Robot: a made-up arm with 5 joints.
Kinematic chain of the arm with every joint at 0, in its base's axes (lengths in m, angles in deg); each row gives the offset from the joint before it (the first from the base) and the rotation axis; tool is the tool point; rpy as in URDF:
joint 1: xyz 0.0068 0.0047 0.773 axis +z
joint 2: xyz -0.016 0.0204 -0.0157 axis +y
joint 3: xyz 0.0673 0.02 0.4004 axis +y
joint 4: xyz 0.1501 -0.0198 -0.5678 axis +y
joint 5: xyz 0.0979 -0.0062 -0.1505 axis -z
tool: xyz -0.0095 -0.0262 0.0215 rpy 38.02 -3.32 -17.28
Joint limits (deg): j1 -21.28..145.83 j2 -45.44..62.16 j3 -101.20..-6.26 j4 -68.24..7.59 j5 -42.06..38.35
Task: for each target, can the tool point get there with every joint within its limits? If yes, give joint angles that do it. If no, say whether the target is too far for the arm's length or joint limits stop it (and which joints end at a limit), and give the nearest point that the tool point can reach.
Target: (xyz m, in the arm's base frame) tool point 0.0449 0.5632 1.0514
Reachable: yes | joints 87.47 -31.56 -30.76 -7.46 -22.69
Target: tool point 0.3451 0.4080 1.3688
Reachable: yes | joints 51.31 -19.32 -61.45 -54.88 -0.96
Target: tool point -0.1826 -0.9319 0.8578
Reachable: no: joint limits stop it (at a limit: joint 1, joint 3, joint 4) | nearest point 0.3429 -0.1406 0.9712 | short by 0.957 m
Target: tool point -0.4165 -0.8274 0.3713
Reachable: no: joint limits stop it (at a limit: joint 2, joint 3, joint 4, joint 5) | nearest point -0.0380 -0.0834 0.3182 | short by 0.836 m
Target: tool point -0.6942 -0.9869 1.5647
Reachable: no: too far | nearest point -0.1261 -0.1833 1.6868 | short by 0.992 m
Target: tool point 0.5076 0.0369 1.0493
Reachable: yes | joints 5.21 -28.02 -25.15 -50.47 -23.25
